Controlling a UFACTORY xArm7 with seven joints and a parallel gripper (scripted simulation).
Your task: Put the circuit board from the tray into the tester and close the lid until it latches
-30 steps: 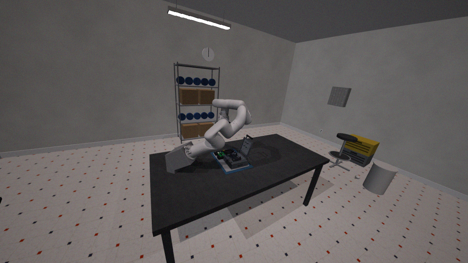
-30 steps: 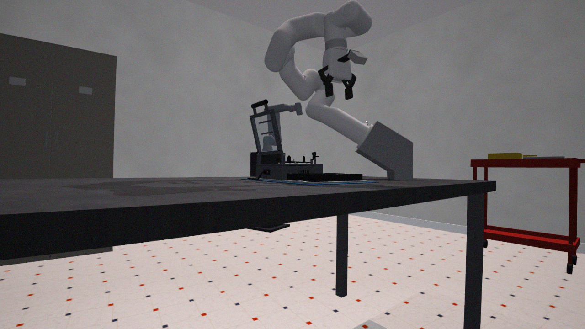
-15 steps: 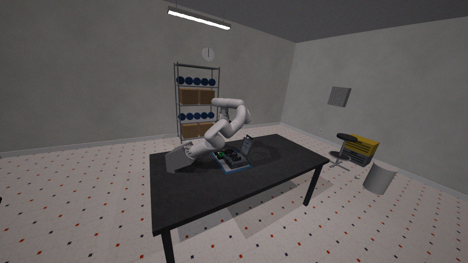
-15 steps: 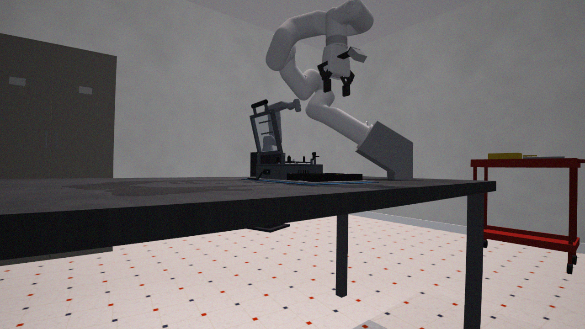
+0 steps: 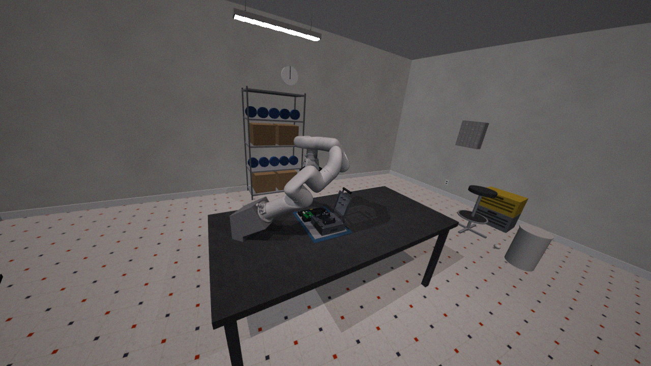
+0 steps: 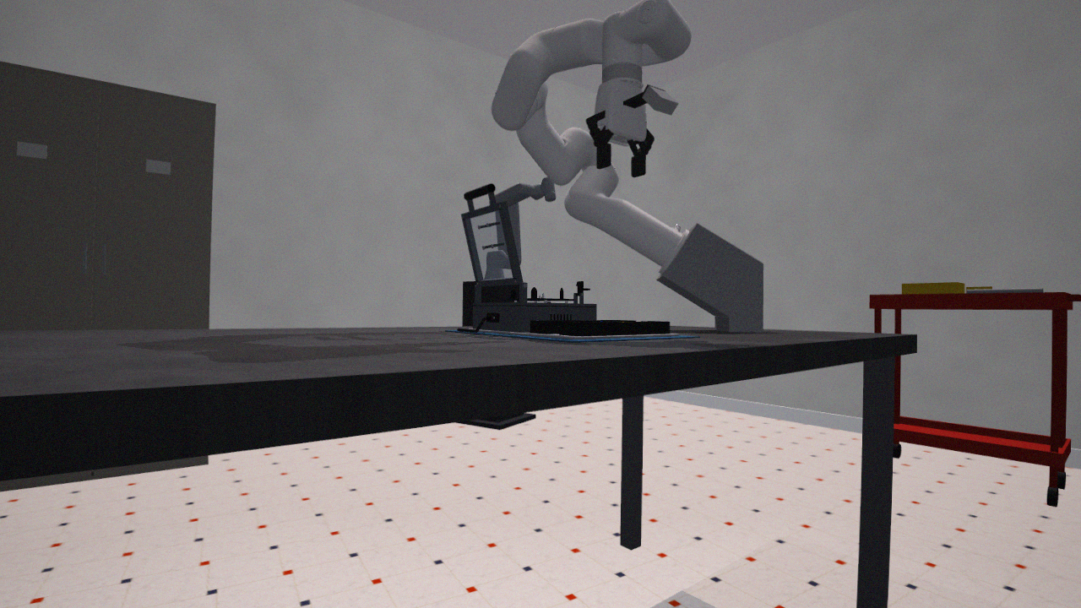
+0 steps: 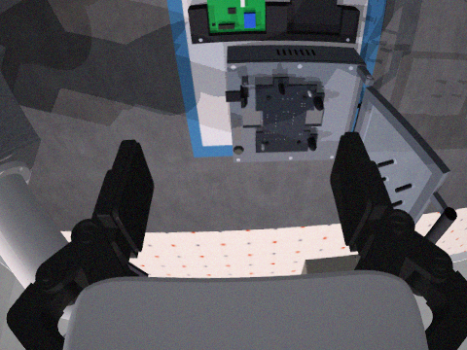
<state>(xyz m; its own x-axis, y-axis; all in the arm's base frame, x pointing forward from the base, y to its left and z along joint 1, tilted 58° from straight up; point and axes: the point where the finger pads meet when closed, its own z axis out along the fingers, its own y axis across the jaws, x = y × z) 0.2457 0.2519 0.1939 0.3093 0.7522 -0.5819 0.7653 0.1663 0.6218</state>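
Right now the circuit board is 300 mm below my hand. Round my hand: tester: 30 mm ahead, 160 mm to the right, 200 mm below; then lid: 110 mm ahead, 230 mm to the right, 130 mm below; then latch hook: 40 mm behind, 100 mm to the right, 230 mm below.
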